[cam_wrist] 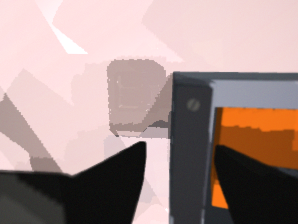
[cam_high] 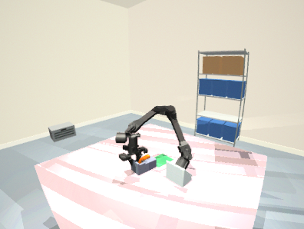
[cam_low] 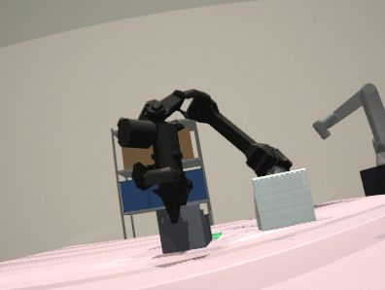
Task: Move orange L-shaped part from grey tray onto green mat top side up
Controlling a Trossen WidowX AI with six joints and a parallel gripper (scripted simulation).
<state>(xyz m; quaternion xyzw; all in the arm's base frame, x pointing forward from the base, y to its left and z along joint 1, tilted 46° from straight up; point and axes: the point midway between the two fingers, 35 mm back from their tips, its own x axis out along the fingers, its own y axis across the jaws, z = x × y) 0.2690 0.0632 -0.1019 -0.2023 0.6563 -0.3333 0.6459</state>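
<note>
Right now my gripper tip is 10 mm past the orange L-shaped part, 60 mm to the left of it and 10 mm above it. From my gripper tip the other things lie so: green mat (40 mm behind, 220 mm to the right, 70 mm below).
</note>
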